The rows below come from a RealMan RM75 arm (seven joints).
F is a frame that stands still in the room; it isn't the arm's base.
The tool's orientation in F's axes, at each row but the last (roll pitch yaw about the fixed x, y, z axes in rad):
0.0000, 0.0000, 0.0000
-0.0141, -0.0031, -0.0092
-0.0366, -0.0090, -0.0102
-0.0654, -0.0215, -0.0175
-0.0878, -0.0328, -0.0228
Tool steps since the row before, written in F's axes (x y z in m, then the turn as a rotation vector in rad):
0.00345, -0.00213, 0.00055, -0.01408, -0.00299, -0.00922
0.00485, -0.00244, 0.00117, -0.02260, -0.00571, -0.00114
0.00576, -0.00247, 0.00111, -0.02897, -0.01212, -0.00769
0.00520, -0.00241, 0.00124, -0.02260, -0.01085, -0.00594
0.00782, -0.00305, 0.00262, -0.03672, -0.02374, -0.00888
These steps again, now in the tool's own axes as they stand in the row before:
0.00345, -0.00213, 0.00055, -0.01408, -0.00299, -0.00922
0.00488, -0.00241, 0.00112, -0.02255, -0.00590, -0.00115
0.00579, -0.00245, 0.00097, -0.02891, -0.01213, -0.00788
0.00527, -0.00239, 0.00097, -0.02253, -0.01086, -0.00618
0.00797, -0.00307, 0.00210, -0.03644, -0.02380, -0.00981

